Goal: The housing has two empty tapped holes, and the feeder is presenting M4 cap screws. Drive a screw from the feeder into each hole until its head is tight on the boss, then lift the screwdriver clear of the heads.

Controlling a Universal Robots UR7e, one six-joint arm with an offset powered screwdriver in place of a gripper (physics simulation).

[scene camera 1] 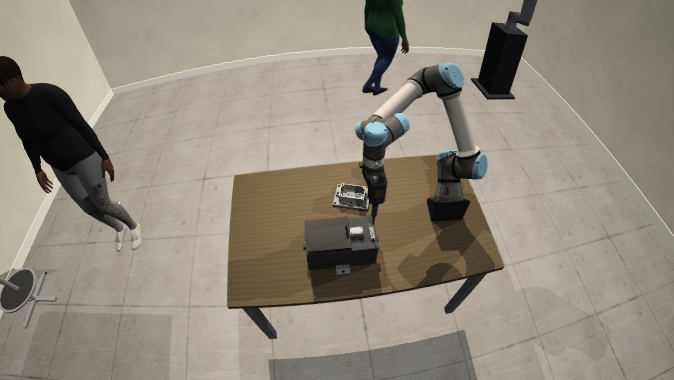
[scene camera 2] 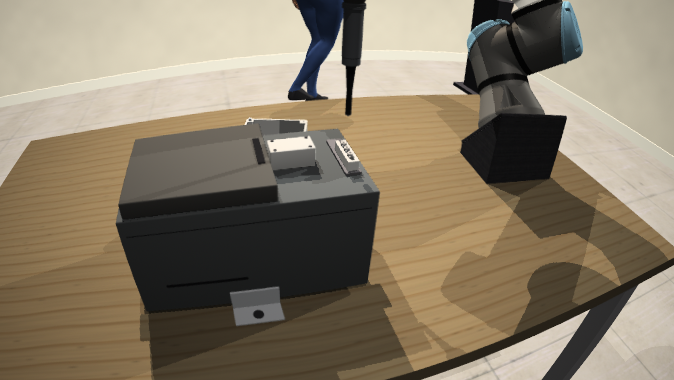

same spot on screw feeder: (scene camera 2: 304, 255) = (scene camera 1: 357, 258)
